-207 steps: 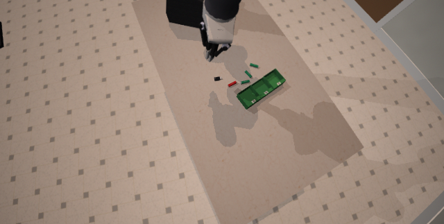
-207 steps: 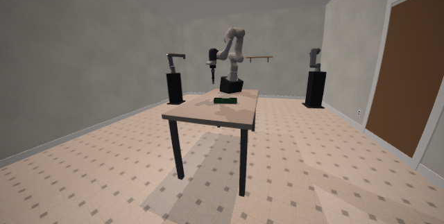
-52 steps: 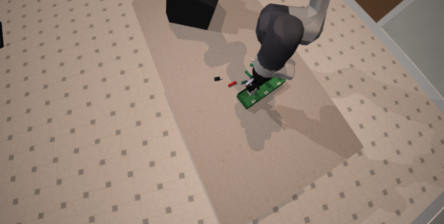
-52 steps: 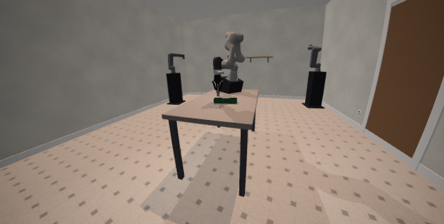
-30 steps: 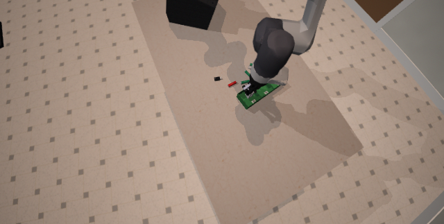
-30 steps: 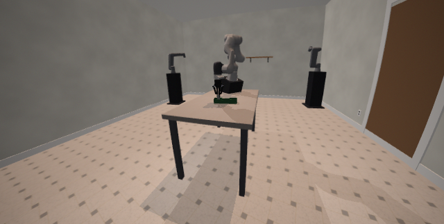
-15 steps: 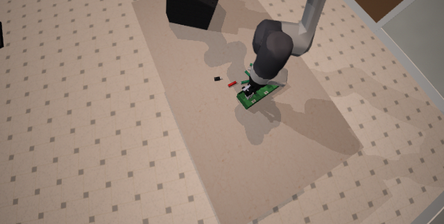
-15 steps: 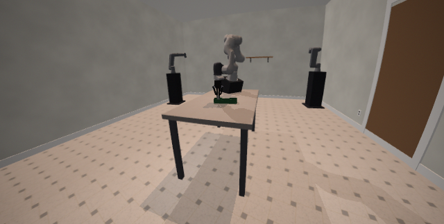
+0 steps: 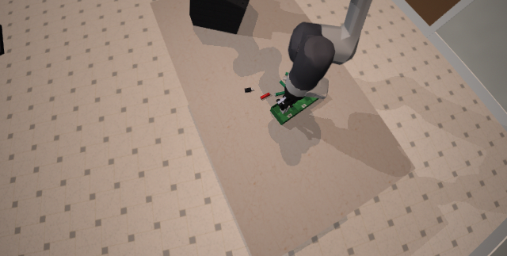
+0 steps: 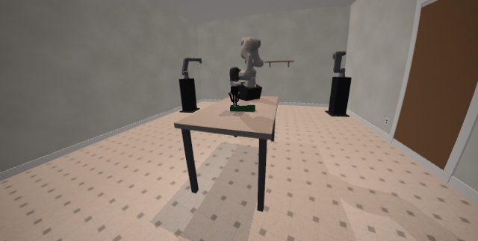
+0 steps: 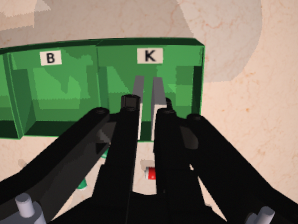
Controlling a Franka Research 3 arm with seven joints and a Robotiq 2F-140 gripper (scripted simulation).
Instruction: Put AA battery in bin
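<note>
Now: hand 80 mm to the right of the green bin and 30 mm above it. Also, from my hand: green AA battery: 110 mm behind, 80 mm to the left, 40 mm below; then black part: 170 mm behind, 70 mm to the right, 50 mm below; then red cell: 100 mm behind, 30 mm to the right, 40 mm below.
</note>
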